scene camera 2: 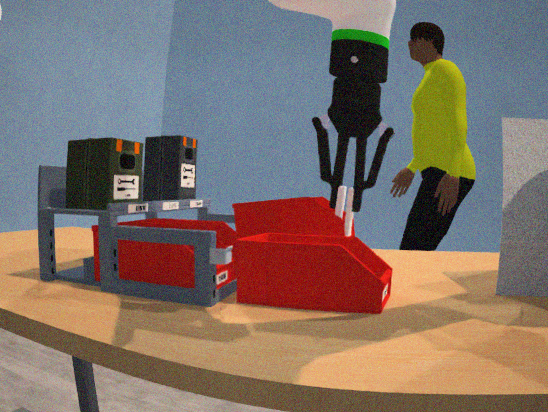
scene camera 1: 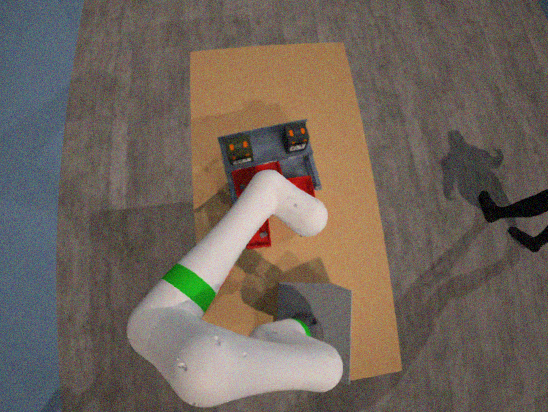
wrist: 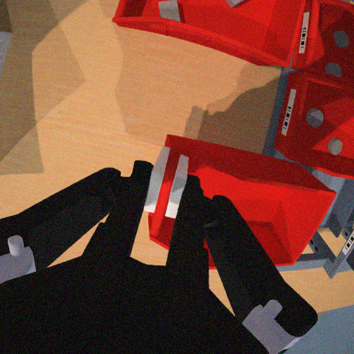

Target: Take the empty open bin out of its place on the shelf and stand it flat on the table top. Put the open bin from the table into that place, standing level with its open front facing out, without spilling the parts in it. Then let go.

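Pixels of known places: gripper, fingertip midpoint: [scene camera 2: 341, 233]; arm's base, origin of the base link: [scene camera 1: 305, 333].
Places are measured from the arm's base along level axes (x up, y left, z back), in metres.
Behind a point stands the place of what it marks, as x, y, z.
Note:
My gripper [scene camera 2: 345, 210] [wrist: 171, 163] is shut on the front lip of the empty red open bin [scene camera 2: 280, 215] @(-0.070, 0.049, -0.518) [wrist: 250, 205]. This bin is in front of the grey shelf [scene camera 1: 270, 142] @(-0.061, 0.127, -0.757) [scene camera 2: 107, 250] @(-0.109, 0.315, -0.627), out of its place; it looks raised, but its underside is hidden in scene camera 2. In scene camera 1 the arm hides the gripper and part of the bin [scene camera 1: 304, 184] @(-0.125, -0.024, -0.591). The other red open bin [scene camera 1: 262, 237] [scene camera 2: 310, 275] [wrist: 225, 30] stands flat on the table, with grey parts [wrist: 169, 10] in it. The vacated shelf place [scene camera 1: 297, 167] @(-0.157, 0.002, -0.680) is partly visible.
Two red bins with round grey parts [wrist: 320, 120] [wrist: 337, 50] sit in the shelf beside the vacated place. A green case [scene camera 2: 105, 175] @(-0.016, 0.293, -0.654) and a dark case [scene camera 2: 172, 167] @(0.003, 0.063, -0.716) stand on top. A grey block [scene camera 2: 525, 210] @(-0.048, 0.049, -0.133) is at the right; a person [scene camera 2: 440, 120] stands beyond the table.

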